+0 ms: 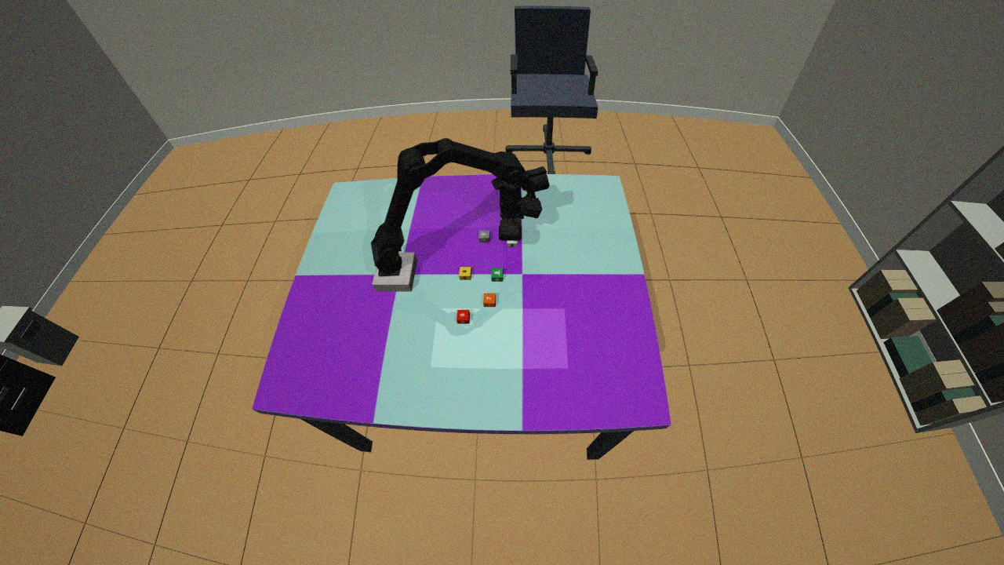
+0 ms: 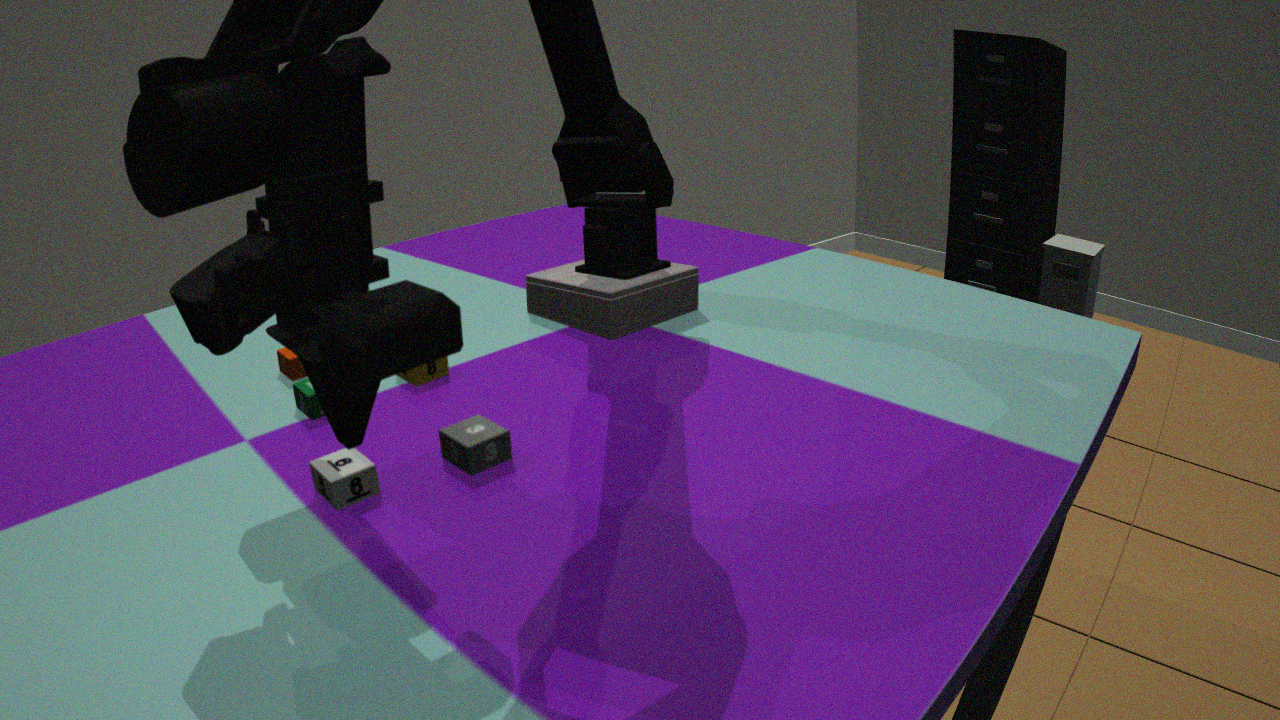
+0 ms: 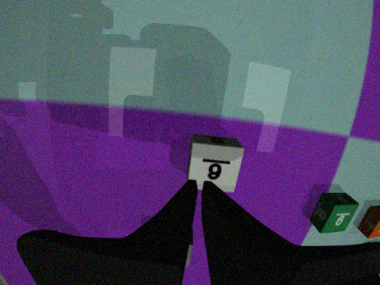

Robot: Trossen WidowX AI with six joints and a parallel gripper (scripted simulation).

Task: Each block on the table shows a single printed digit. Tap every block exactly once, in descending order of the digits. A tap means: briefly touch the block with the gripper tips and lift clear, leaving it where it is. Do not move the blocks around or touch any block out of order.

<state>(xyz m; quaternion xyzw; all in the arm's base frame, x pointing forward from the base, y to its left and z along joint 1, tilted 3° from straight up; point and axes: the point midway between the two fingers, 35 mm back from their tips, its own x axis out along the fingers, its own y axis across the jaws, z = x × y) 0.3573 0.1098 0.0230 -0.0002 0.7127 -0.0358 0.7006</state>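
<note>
Right now the white block is 1 cm to the right of my gripper tip and 2 cm below it. The rest, counted from my gripper tip: green block 4 cm behind, 13 cm to the right, 2 cm below; yellow 8 block 14 cm behind, 12 cm to the right, 2 cm below; grey block 8 cm behind, 1 cm to the left, 2 cm below.
</note>
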